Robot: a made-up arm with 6 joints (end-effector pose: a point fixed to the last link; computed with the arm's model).
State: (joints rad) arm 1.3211 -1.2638 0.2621 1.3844 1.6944 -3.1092
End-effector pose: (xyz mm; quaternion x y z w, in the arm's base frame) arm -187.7 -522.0 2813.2 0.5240 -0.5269 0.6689 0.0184
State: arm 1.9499 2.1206 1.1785 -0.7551 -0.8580 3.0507
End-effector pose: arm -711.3 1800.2 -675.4 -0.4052 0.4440 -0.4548 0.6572
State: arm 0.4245 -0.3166 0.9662 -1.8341 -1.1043 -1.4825
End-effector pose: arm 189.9 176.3 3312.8 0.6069 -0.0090 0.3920 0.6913
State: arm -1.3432 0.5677 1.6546 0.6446 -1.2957 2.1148
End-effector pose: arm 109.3 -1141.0 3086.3 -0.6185 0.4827 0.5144 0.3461
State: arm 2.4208 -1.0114 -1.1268 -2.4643 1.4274 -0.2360
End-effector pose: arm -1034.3 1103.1 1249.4 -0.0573 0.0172 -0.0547 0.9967
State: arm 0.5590 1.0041 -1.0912 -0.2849 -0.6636 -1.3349
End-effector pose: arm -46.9 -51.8 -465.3 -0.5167 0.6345 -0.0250 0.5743
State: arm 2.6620 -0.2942 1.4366 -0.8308 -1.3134 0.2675
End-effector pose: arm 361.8 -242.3 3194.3 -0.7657 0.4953 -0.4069 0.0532
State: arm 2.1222 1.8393 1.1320 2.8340 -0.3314 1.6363
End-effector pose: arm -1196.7 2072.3 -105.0 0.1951 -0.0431 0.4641 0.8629
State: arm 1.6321 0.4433 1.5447 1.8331 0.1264 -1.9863
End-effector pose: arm -40.0 1021.4 3247.9 0.3829 -0.8483 0.0338 0.3643
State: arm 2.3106 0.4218 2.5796 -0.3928 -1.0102 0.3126
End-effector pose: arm 498.0 -529.0 2865.9 0.6354 -0.7438 0.0539 0.2002
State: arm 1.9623 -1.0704 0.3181 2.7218 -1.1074 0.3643
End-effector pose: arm 243.6 -270.5 3060.0 -0.8473 -0.4262 -0.1971 0.2483
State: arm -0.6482 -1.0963 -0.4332 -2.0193 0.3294 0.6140
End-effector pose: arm 771.6 -666.9 2568.2 -0.0991 -0.5956 -0.6749 0.4242
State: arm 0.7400 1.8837 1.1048 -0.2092 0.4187 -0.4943
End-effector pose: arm 1735.0 1517.7 -234.7 -0.1763 -0.4705 0.1261 0.8554
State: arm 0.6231 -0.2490 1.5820 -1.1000 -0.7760 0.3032
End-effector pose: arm -548.4 -325.3 3188.8 0.1962 -0.9577 0.0493 0.2047
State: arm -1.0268 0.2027 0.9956 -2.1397 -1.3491 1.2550
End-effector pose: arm 741.0 -1040.5 3011.3 -0.3400 -0.8824 0.0624 0.3191
